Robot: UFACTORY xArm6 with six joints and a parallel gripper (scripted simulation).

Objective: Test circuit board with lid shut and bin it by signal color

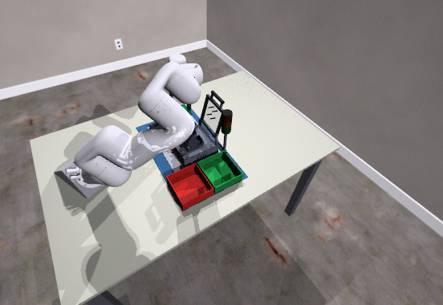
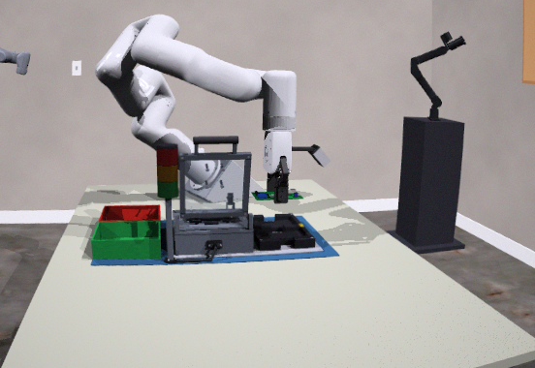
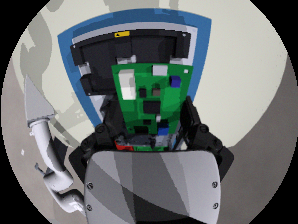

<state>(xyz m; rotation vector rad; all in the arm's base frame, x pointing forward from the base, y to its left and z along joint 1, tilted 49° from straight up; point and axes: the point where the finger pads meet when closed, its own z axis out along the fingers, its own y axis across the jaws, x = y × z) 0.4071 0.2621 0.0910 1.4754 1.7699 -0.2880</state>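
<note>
Right now the tester plate is 150 mm to the right of my hand, 50 mm below it and 30 mm behind it. Round my hand: green circuit board (right at my hand); green bin (360 mm to the right, 110 mm below, 10 mm ahead); clear lid (160 mm to the right, 90 mm ahead, 60 mm above).
</note>
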